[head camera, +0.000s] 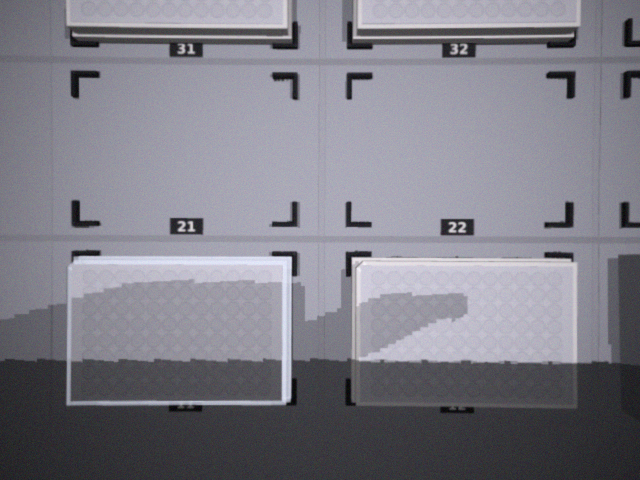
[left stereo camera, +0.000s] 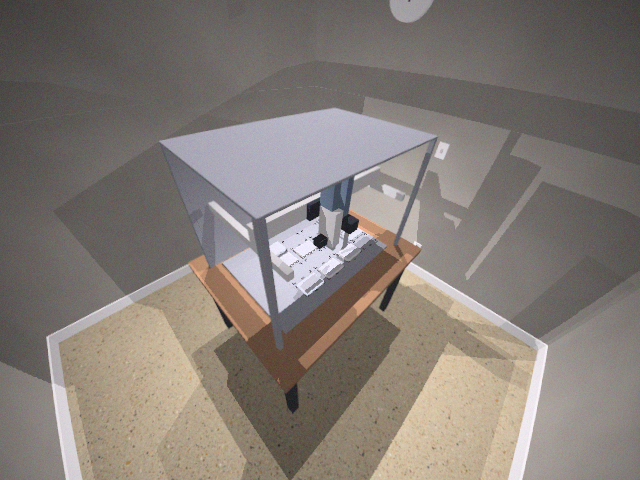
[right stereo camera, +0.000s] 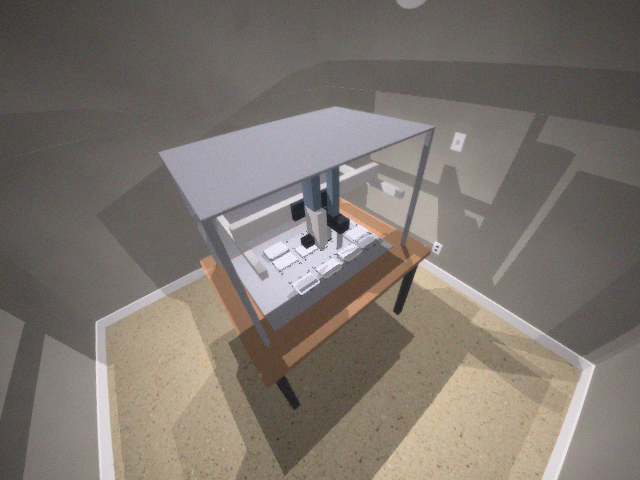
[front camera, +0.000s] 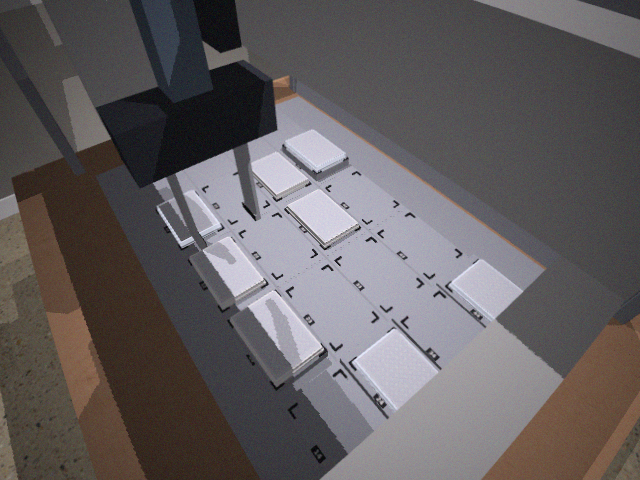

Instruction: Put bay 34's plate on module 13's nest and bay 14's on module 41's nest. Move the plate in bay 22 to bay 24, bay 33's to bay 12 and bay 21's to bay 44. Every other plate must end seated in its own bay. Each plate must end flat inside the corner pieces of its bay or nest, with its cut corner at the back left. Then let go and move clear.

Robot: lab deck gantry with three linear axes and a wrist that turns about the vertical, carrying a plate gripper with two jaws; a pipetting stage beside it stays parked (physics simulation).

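Pixels of known places: gripper, fingertip midpoint: (left stereo camera: 338, 244) (right stereo camera: 334, 244) (front camera: 225, 225); robot's base, link origin: (head camera: 78, 398) (left stereo camera: 307, 296) (right stereo camera: 301, 295) (front camera: 157, 210).
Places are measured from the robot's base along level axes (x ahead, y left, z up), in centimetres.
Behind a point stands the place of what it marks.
My gripper (front camera: 227, 230) @(x 27.6, y 5.2, z 16.0 cm) is open and empty, its jaws hanging above the deck around bays 11, 12 and 22; it does not show in the head view. Plates sit in bay 11 (front camera: 189, 217) (head camera: 178, 330) @(x 6.5, y 4.4, z 1.4 cm) and bay 12 (front camera: 230, 271) @(x 24.1, y 4.6, z 1.4 cm) (head camera: 465, 330) @(x 22.8, y 4.5, z 1.4 cm); bay 12's plate has its cut corner at the back left. Module 13 bears a plate (front camera: 279, 335) @(x 40.0, y 4.5, z 3.3 cm), and module 41 bears a plate (front camera: 315, 149) @(x 7.2, y 35.9, z 3.3 cm). Other plates sit in bay 24 (front camera: 395, 364) @(x 53.5, y 15.1, z 2.9 cm), bay 44 (front camera: 484, 286) @(x 53.4, y 36.0, z 2.9 cm), bay 31 (front camera: 279, 174) @(x 7.6, y 25.7, z 1.4 cm) (head camera: 178, 11) @(x 6.5, y 22.5, z 1.4 cm) and bay 32 (front camera: 323, 215) @(x 23.3, y 25.7, z 1.4 cm) (head camera: 467, 12) @(x 22.8, y 22.4, z 1.4 cm). Bays 21, 22, 33 and 34 show no plate.
A pale grey column (left stereo camera: 329, 227) @(x 12.7, y 0.4, z 38.3 cm) (right stereo camera: 316, 227) @(x 12.7, y -1.0, z 39.1 cm) hangs beside the gripper. A roofed hood (left stereo camera: 299, 155) @(x 3.7, y 9.3, z 69.1 cm) (right stereo camera: 299, 155) @(x 11.5, y 3.7, z 69.1 cm) with corner posts stands around the deck. A pale slab (front camera: 439, 413) @(x 61.5, y 0.4, z 40.0 cm) hides part of the front view at the lower right. Shadows cross bays 11, 12 and module 13.
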